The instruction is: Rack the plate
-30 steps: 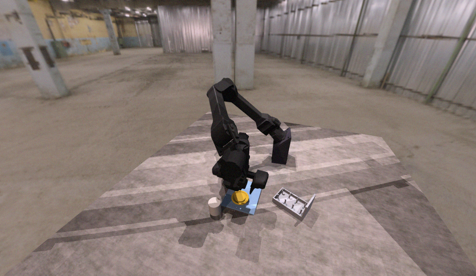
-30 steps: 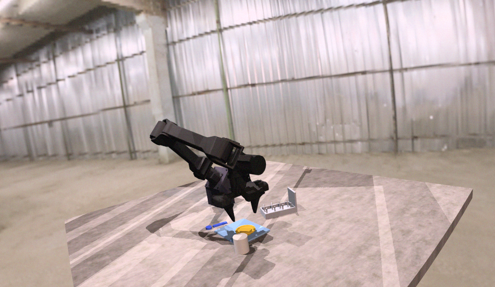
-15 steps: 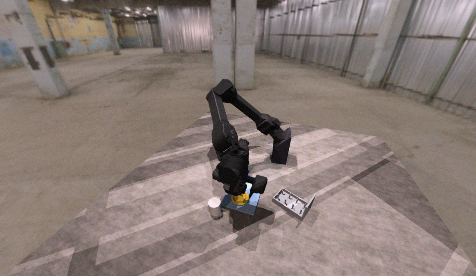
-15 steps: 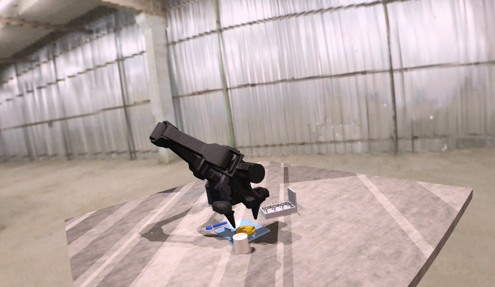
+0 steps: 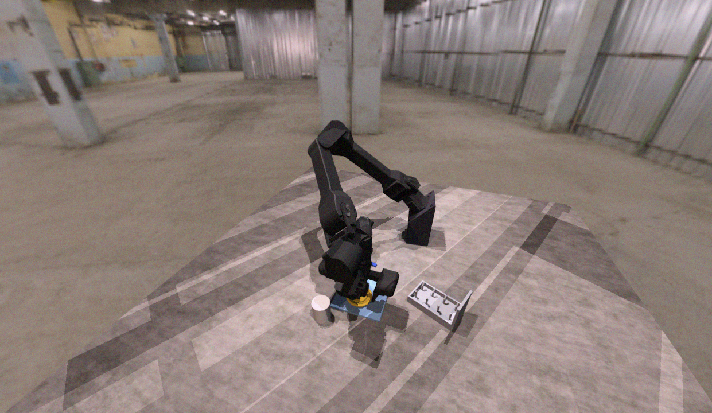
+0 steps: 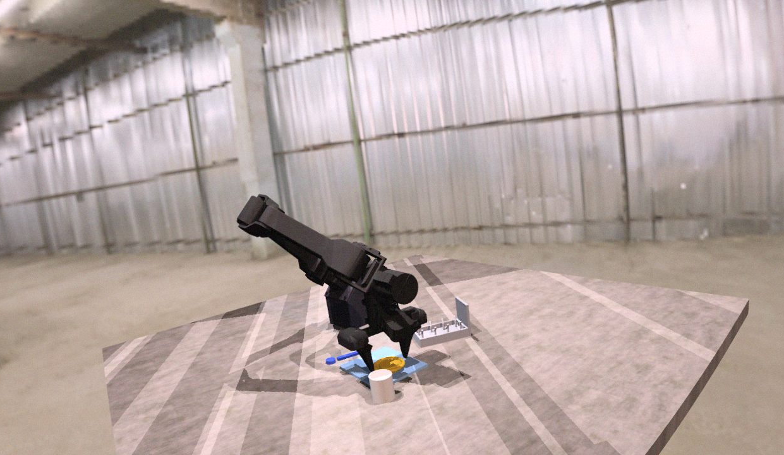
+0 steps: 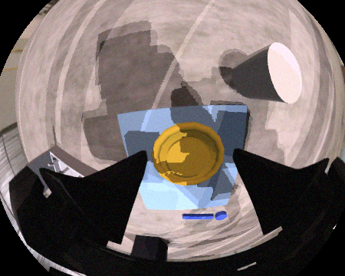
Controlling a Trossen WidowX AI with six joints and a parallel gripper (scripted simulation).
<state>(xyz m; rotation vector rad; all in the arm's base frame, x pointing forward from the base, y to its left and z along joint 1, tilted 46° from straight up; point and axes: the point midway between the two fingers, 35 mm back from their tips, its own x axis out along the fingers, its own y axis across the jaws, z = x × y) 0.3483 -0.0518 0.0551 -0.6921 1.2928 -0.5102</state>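
My gripper tip is 1 cm past the yellow plate. The rest, counted from my gripper tip: grey dish rack 7 cm behind, 19 cm to the left; then beige cup 8 cm ahead, 6 cm to the right; then small blue utensil 14 cm behind, 5 cm to the right, 2 cm below.
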